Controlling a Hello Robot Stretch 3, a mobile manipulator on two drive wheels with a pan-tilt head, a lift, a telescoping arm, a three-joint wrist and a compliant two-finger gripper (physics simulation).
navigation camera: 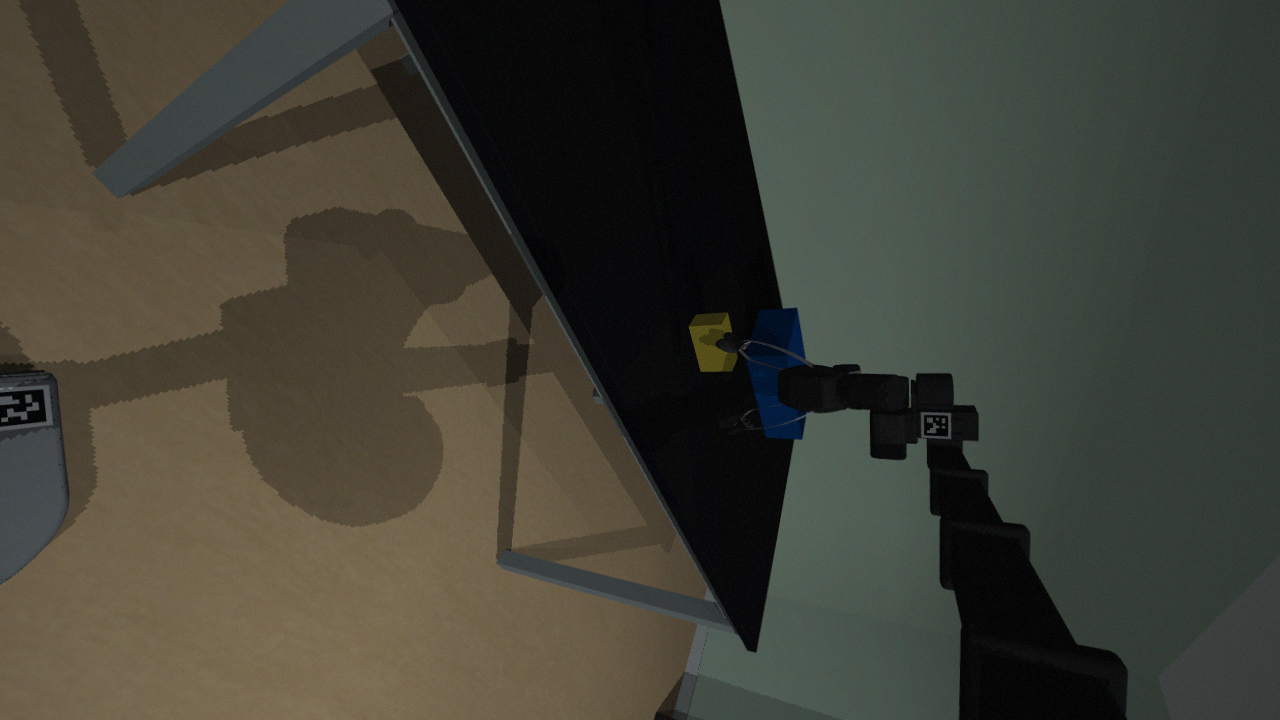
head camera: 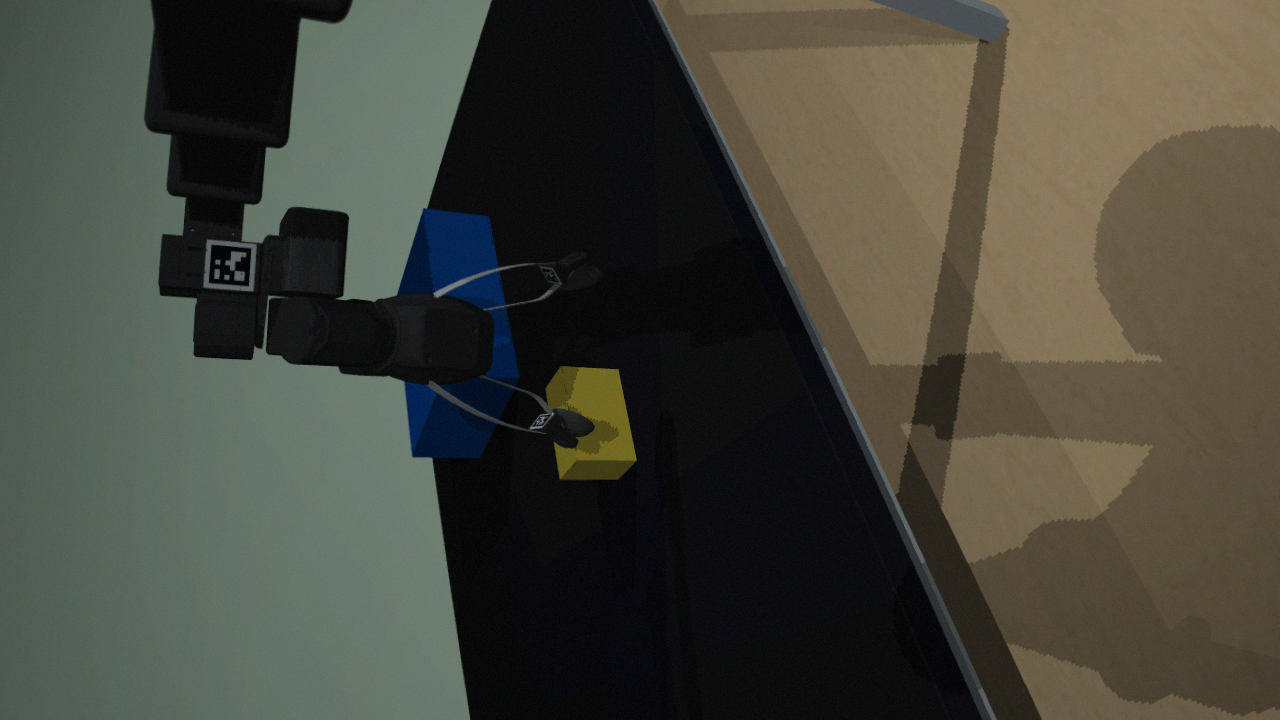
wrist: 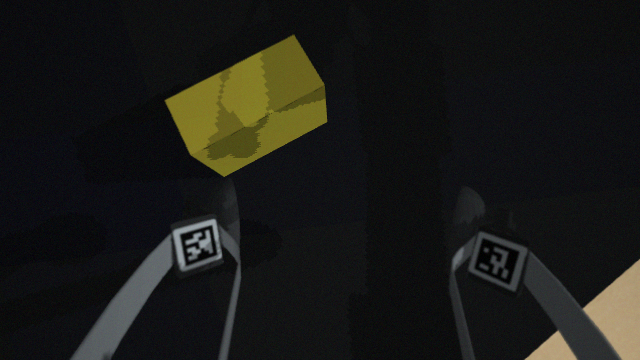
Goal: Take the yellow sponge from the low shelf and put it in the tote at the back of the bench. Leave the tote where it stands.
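Frame: origin at the robot's base, x back, y right, z up, level; centimetres.
Where they show: gripper, fingertip midpoint: [navigation camera: 720,383] [head camera: 589,351].
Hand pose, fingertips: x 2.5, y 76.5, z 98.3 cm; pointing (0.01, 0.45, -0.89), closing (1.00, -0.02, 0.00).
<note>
Each offset is from my fingertips to the top centre of the thing. "pt": to the spot under its first point. Level surfaces: height alone.
The yellow sponge {dz -0.7, dx -6.7, dy +7.8 cm} [head camera: 601,389] [navigation camera: 713,362] [wrist: 250,100] is a block lying on the black bench top {dz -6.9 cm} [head camera: 554,582] [navigation camera: 581,134], just in front of the blue tote [head camera: 458,255] [navigation camera: 776,324]. My gripper [head camera: 574,348] [navigation camera: 733,384] [wrist: 342,207] is open and empty, pointing down over the bench. In the head view one fingertip overlaps the sponge, and the other is off to its side. In the wrist view the sponge lies beyond the left fingertip, left of the middle between the fingers. The gripper body hides part of the tote. No separate low shelf can be made out.
The extended arm [head camera: 223,71] [navigation camera: 1011,573] comes in along the green wall [head camera: 223,537] [navigation camera: 984,179] behind the bench. The bench has grey legs {pt dz -40.3, dx -39.0, dy -48.4 cm} [navigation camera: 250,98] and a thin grey front edge. The robot's base [navigation camera: 26,501] stands on the tan floor {dz -98.3 cm} [navigation camera: 358,626].
</note>
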